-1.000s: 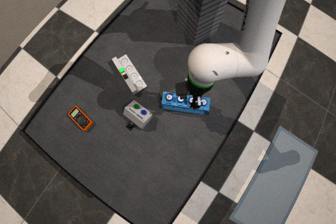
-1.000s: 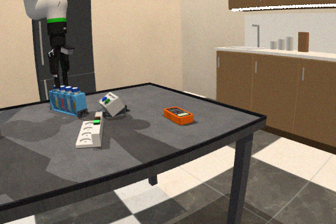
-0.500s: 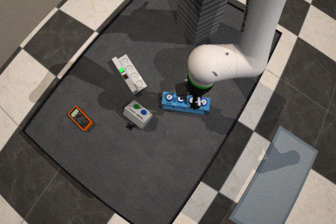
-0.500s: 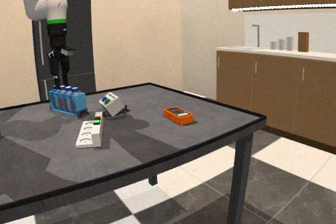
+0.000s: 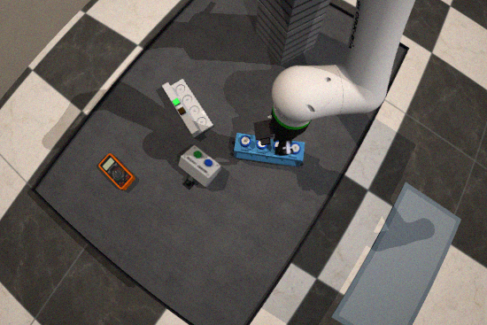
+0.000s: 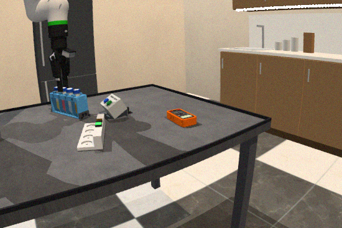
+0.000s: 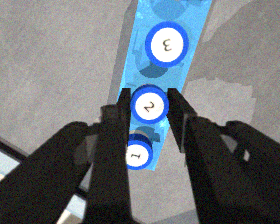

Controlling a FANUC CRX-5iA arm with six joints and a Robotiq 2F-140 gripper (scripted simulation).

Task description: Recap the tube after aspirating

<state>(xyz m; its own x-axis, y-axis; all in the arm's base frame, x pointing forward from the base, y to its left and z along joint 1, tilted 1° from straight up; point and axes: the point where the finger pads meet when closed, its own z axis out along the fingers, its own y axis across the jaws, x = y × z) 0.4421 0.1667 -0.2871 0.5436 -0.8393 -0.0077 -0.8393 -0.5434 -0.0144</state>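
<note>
My hand is 3 cm above the cap 2. The rest, counted from my hand: grey key housing: 15 cm ahead, 20 cm to the right, 9 cm below; green key: 13 cm ahead, 22 cm to the right, 7 cm below; blue key: 14 cm ahead, 18 cm to the right, 7 cm below.
</note>
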